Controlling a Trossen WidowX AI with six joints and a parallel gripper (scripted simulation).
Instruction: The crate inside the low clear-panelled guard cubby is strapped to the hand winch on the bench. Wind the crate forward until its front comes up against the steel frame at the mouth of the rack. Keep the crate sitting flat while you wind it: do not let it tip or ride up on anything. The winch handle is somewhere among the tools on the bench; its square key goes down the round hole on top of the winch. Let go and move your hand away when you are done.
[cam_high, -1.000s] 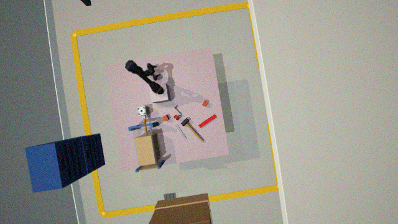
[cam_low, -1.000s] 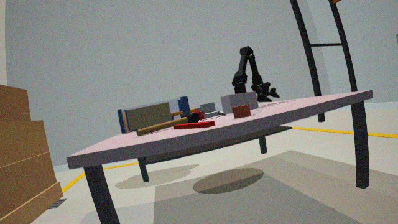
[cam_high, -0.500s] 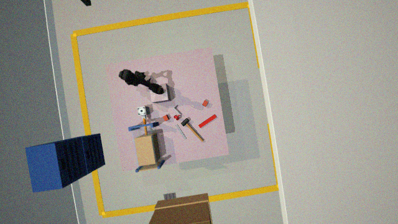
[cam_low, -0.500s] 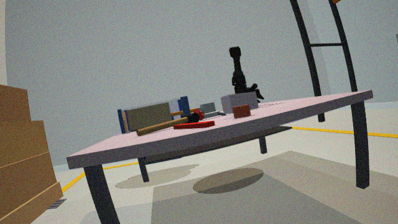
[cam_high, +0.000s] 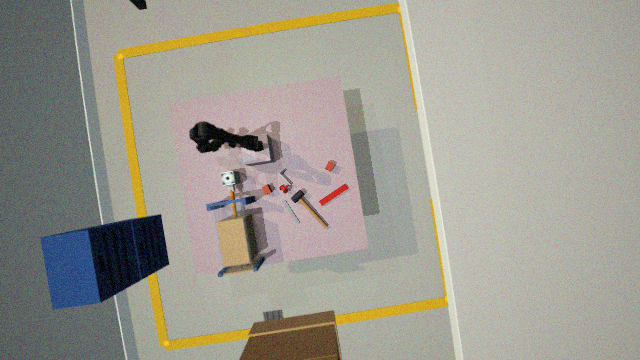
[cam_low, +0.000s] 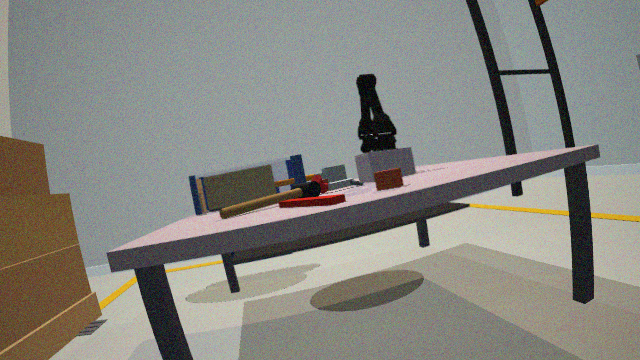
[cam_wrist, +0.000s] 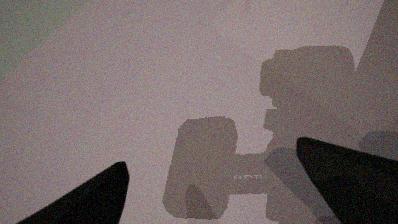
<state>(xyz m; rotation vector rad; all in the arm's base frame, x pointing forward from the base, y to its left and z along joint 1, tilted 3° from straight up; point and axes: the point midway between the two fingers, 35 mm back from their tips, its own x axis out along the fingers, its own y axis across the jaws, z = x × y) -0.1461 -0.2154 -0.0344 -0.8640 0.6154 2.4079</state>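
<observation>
The grey winch is 310 mm ahead of my gripper tip, 70 mm to the right of it and 10 mm below it. Also, from my gripper tip: blue steel frame 480 mm ahead, 70 mm to the right, 60 mm above; then winch handle 440 mm ahead, 310 mm to the left, 20 mm below; then red knob 480 mm ahead, 300 mm to the left, 20 mm below.
</observation>
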